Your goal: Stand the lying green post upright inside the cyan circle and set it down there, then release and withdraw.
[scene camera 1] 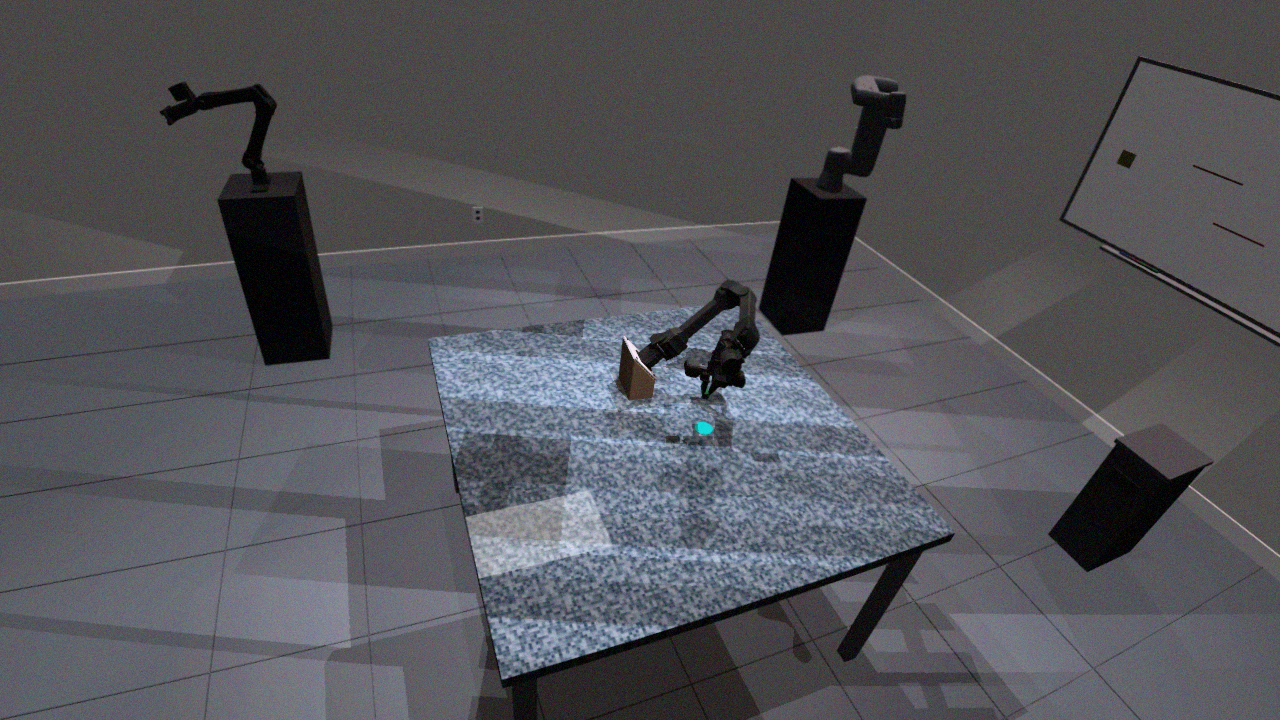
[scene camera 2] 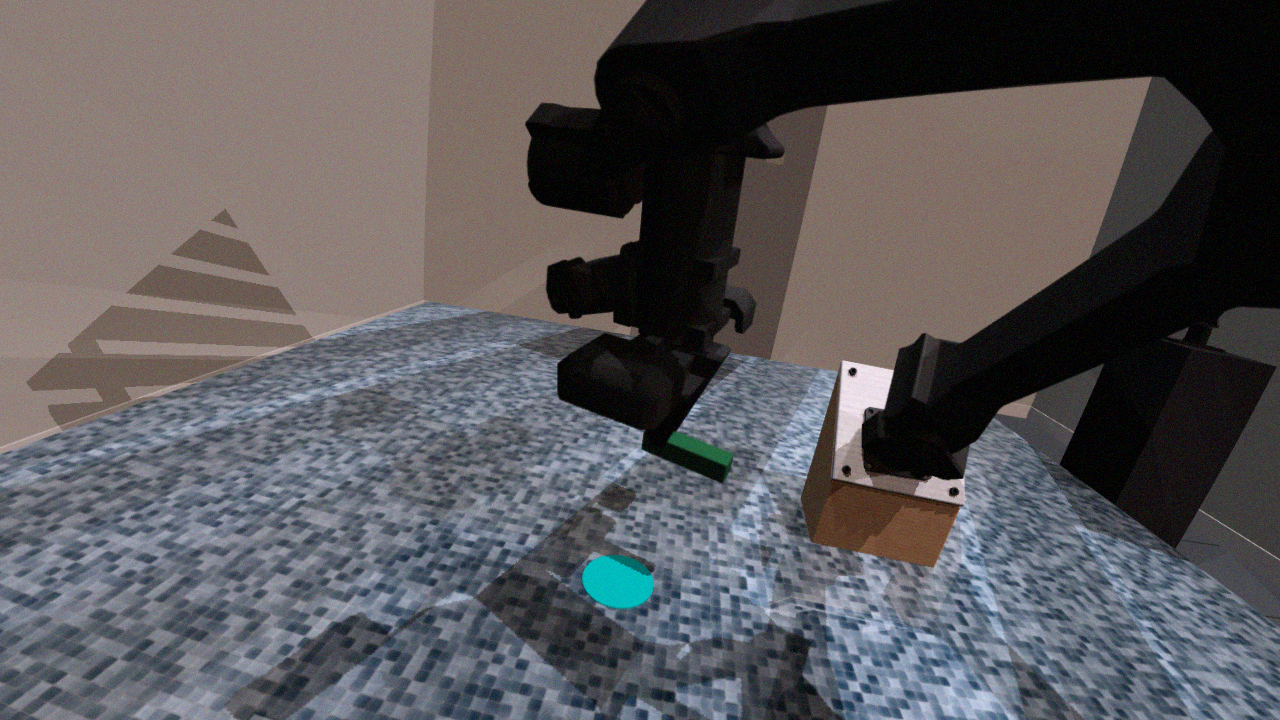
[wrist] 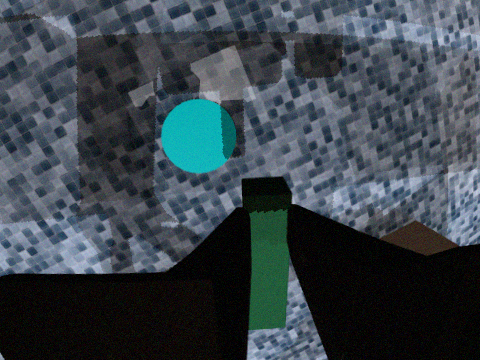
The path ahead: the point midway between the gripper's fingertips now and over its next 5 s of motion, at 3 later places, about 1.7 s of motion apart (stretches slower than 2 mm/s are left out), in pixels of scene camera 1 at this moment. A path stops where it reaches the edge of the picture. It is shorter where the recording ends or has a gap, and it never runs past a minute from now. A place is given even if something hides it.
The gripper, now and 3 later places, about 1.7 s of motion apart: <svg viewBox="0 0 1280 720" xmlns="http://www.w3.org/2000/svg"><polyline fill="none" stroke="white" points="705,394 695,396 690,397 693,398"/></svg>
